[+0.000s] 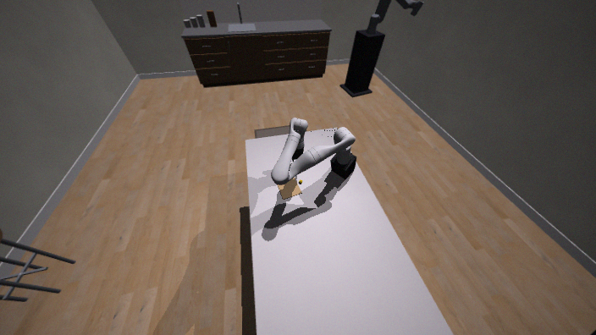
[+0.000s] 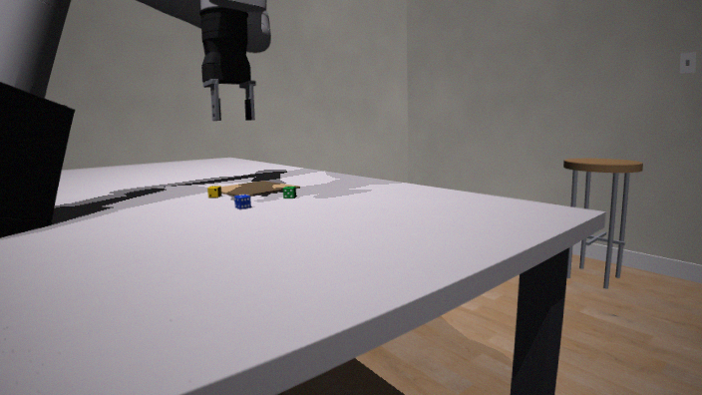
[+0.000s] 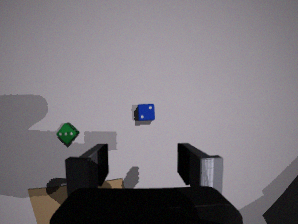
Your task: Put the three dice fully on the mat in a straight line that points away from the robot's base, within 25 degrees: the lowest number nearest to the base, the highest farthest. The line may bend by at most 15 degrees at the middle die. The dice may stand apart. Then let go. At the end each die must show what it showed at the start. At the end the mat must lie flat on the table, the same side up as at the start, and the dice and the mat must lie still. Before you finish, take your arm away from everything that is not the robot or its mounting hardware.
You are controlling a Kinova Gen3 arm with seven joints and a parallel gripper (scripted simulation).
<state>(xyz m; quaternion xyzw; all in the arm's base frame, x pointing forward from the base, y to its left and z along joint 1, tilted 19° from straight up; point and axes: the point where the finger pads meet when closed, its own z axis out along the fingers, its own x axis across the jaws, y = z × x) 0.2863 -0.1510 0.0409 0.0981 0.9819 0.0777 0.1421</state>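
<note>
Now: hand 15 cm above the blue die, 3 cm to the left of it and 1 cm past it. The rest, counted from my hand: tan mat 16 cm below, 12 cm to the left, 11 cm ahead; then yellow die 15 cm below, 10 cm to the left, 1 cm ahead; then green die 15 cm below, 9 cm ahead, 2 cm to the right.
</note>
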